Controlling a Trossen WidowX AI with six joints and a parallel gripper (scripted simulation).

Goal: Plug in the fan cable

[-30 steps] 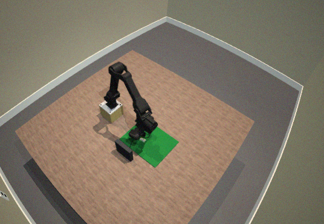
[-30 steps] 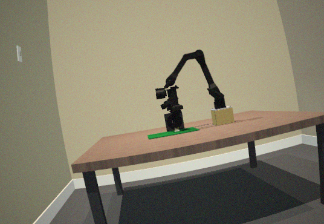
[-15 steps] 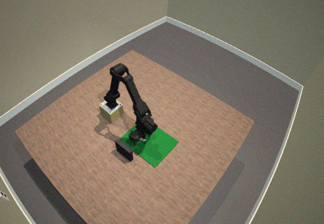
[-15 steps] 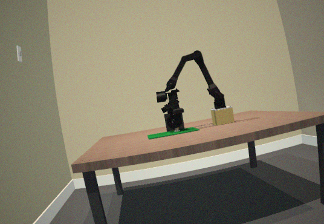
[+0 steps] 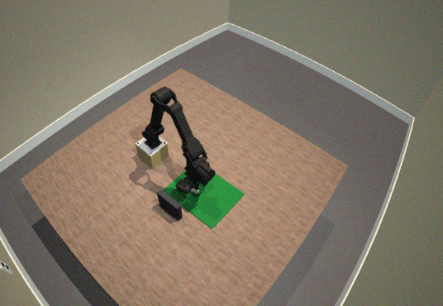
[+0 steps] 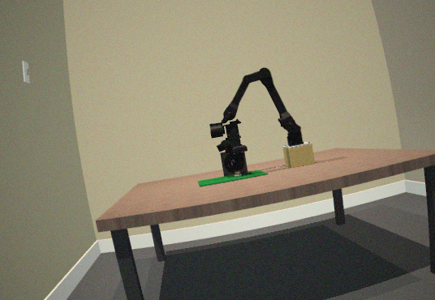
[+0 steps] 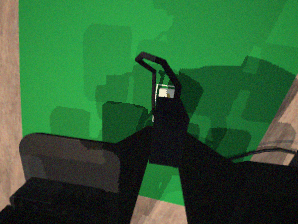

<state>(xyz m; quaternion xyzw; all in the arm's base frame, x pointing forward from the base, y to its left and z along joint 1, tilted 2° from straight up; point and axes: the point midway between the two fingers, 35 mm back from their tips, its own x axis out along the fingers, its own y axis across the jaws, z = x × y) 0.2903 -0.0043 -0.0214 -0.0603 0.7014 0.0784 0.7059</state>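
The dark plug is 1 cm ahead of my gripper tip and 1 cm above it. From my gripper tip the other things lie so: white four-pin header 4 cm below, 1 cm ahead; then green board 6 cm below, 4 cm ahead, 3 cm to the left; then black fan 15 cm to the right, 2 cm above, 1 cm ahead.
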